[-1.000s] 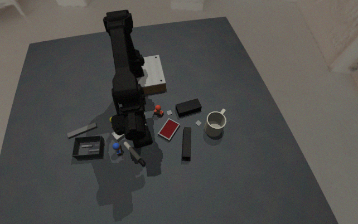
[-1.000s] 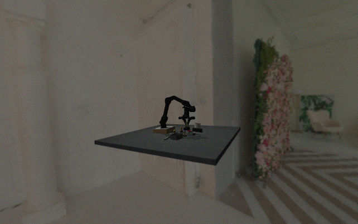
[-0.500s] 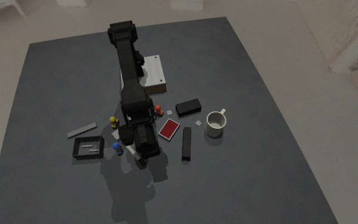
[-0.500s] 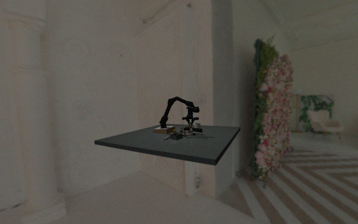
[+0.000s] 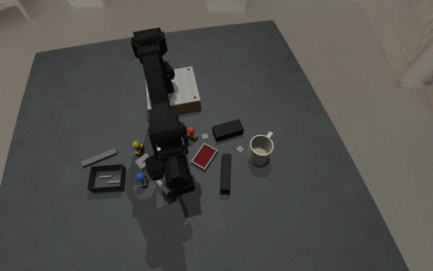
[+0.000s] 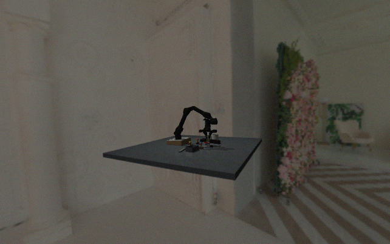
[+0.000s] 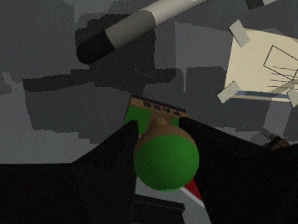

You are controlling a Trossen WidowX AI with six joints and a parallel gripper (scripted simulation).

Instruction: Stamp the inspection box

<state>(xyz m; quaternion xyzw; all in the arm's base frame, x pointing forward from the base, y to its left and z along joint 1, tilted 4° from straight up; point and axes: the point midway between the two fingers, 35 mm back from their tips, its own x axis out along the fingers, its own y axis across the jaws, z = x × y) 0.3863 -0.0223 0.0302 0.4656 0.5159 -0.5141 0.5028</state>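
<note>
Now: gripper tip 6 cm to the left of the white marker, 6 cm above it and 2 cm short of it. From my gripper tip the other things lie so: red ink pad: 10 cm to the left, 7 cm below, 6 cm behind; then green-knobbed stamp: right at my gripper tip; then blue stamp: 13 cm to the right, 5 cm below, 3 cm behind.
</note>
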